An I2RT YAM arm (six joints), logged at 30 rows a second.
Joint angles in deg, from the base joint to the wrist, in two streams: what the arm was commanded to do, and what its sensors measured. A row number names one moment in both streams.
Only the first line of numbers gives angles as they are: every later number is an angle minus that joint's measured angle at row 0.
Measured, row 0:
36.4 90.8 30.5 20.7 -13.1 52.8
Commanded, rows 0 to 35:
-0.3 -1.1 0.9 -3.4 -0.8 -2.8
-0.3 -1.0 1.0 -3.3 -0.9 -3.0
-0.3 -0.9 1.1 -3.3 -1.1 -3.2
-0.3 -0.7 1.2 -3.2 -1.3 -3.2
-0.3 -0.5 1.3 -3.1 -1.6 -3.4
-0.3 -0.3 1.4 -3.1 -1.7 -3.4
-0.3 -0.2 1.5 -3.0 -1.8 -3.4
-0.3 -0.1 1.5 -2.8 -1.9 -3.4
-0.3 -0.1 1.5 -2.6 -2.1 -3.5
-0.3 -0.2 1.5 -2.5 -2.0 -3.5
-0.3 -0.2 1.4 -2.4 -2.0 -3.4
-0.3 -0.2 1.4 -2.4 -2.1 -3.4
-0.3 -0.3 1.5 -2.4 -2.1 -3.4
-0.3 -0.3 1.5 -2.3 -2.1 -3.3
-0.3 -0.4 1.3 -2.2 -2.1 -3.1
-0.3 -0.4 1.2 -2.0 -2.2 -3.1
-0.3 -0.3 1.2 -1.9 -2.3 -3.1
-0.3 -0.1 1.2 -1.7 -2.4 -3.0
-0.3 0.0 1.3 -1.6 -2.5 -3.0
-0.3 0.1 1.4 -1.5 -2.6 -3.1
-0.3 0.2 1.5 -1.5 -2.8 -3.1
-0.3 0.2 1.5 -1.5 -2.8 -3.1
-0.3 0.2 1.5 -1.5 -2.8 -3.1
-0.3 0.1 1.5 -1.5 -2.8 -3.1
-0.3 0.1 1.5 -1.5 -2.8 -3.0
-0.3 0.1 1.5 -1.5 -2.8 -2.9
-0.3 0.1 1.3 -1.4 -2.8 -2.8
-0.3 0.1 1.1 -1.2 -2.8 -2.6
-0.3 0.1 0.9 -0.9 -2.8 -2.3
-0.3 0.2 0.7 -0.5 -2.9 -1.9
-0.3 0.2 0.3 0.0 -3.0 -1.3
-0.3 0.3 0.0 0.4 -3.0 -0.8
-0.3 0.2 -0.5 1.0 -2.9 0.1
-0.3 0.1 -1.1 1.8 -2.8 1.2
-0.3 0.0 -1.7 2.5 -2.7 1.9
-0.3 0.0 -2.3 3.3 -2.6 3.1
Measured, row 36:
-0.4 0.1 0.0 1.8 -1.7 0.3
